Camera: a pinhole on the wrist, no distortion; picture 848 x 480 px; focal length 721.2 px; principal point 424.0 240.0 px. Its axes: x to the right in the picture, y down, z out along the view. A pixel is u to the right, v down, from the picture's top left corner.
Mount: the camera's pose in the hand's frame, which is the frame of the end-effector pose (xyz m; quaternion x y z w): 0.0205 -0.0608 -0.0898 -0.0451 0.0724 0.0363 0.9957
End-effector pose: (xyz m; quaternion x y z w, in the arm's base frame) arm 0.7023 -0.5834 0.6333 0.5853 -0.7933 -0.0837 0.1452
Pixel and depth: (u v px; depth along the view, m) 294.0 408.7 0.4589
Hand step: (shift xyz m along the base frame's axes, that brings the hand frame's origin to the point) -0.1947 0.0164 -0.3202
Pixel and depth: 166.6 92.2 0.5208
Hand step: -0.0117 0.0213 -0.4840
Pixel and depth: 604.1 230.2 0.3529
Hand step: -0.0998 -0.1672 -0.2187
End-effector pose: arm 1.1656 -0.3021 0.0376 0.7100 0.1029 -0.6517 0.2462
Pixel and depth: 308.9 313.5 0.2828
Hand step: -0.1710 -0.0887 -0.0207
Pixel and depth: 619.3 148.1 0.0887
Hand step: -0.0172 0.0455 -0.0694
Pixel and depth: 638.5 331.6 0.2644
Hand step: -0.1182 -0.1013 -0.1335
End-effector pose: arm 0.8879 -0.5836 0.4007 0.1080 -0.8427 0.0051 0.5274
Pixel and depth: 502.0 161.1 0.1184
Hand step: -0.0330 -0.0723 0.0272
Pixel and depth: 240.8 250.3 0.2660
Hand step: -0.1510 -0.0560 -0.0926
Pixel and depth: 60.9 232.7 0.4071
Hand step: -0.2440 -0.0587 -0.2663
